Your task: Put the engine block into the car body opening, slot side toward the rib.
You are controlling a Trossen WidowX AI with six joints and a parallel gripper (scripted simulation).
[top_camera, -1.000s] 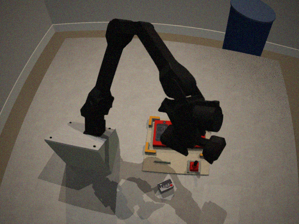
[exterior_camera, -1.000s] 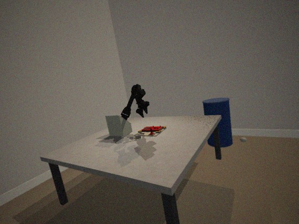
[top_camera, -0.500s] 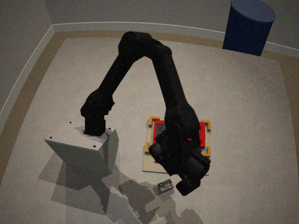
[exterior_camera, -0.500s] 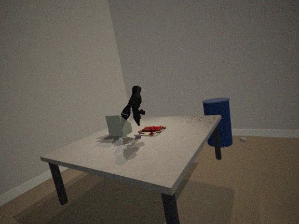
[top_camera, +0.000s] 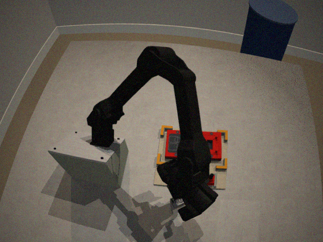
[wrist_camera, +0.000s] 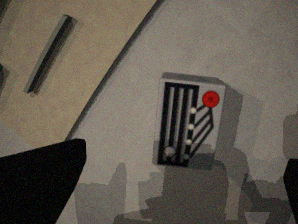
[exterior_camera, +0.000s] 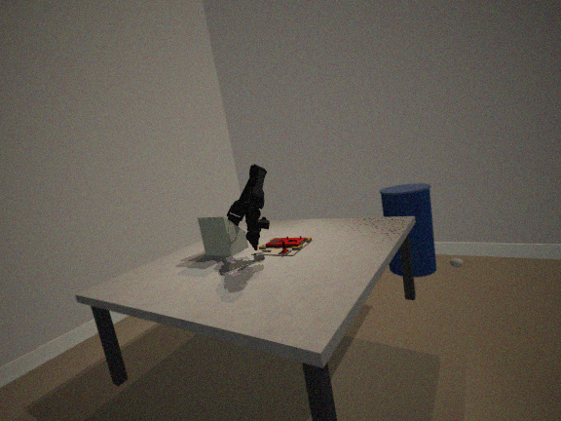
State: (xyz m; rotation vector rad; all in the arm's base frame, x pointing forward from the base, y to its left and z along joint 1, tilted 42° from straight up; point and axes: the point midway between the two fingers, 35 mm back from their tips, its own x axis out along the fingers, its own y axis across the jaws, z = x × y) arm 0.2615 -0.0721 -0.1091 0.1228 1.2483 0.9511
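Now: gripper tip 5 cm above the engine block and 1 cm to the right of it.
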